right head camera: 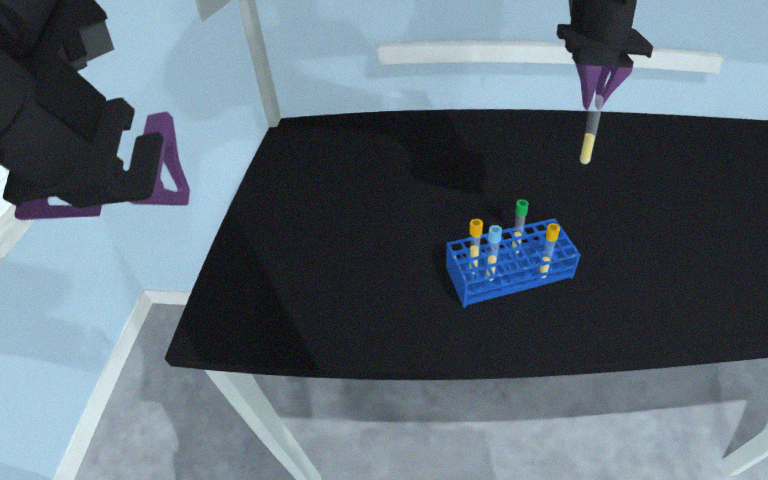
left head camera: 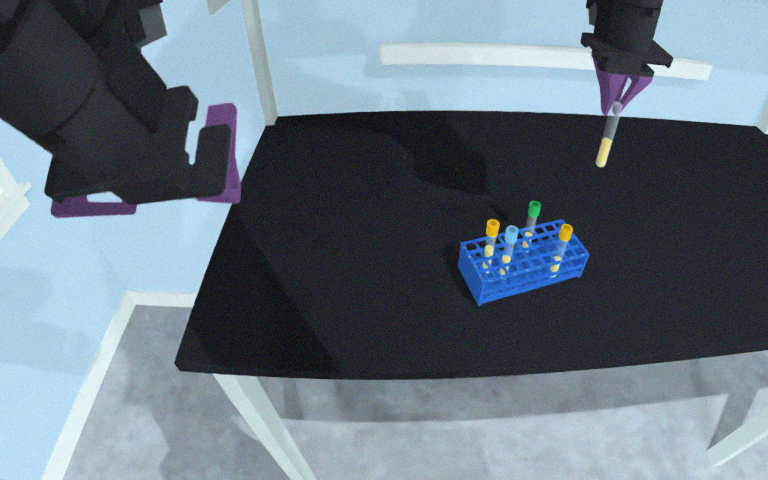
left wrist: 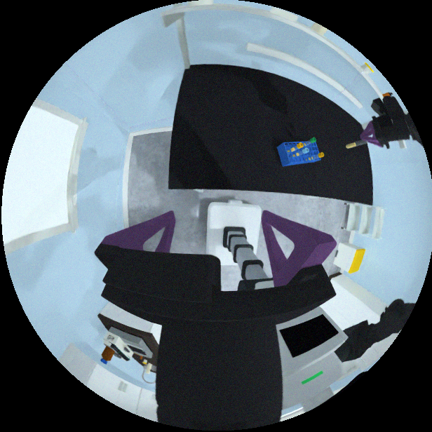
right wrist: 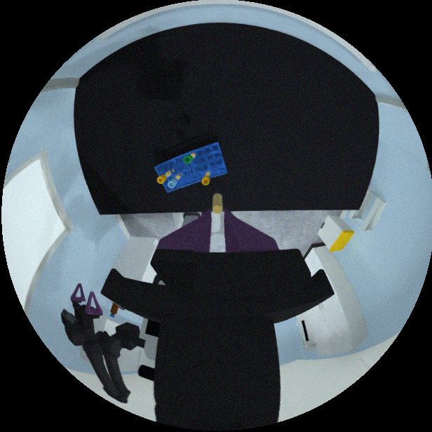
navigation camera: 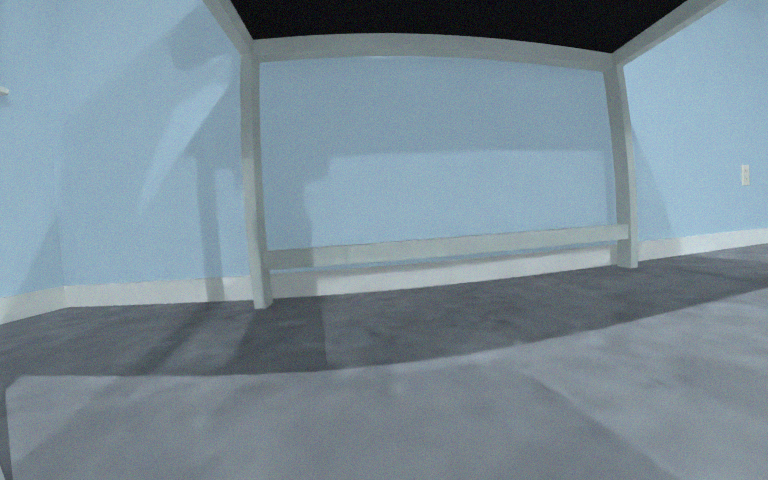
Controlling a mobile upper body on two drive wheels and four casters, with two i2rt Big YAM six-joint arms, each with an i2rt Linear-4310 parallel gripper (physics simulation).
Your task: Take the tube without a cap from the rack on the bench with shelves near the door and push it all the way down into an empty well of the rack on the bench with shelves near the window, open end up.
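My right gripper (left head camera: 611,110) (right head camera: 592,106) (right wrist: 217,213) is shut on the capless tube (left head camera: 604,148) (right head camera: 587,146) (left wrist: 353,145) (right wrist: 217,203), holding its upper end. The tube has yellow liquid at its rounded bottom, tilts slightly and hangs in the air above the bench, behind and right of the rack in the head views. The blue rack (left head camera: 532,288) (right head camera: 518,289) (left wrist: 284,158) (right wrist: 223,166) holds tubes with two orange caps, one light blue cap and one green cap; several wells are empty. My left gripper (left wrist: 218,215) is open and empty, left of the bench in the head views.
The black bench top (left head camera: 362,316) (right head camera: 351,316) (left wrist: 225,120) (right wrist: 300,120) has a white post (left head camera: 260,67) (right head camera: 261,67) at its back left corner. A white rail (left head camera: 481,54) (right head camera: 475,53) runs behind it. White bench legs (navigation camera: 253,169) (navigation camera: 621,158) show in the navigation view.
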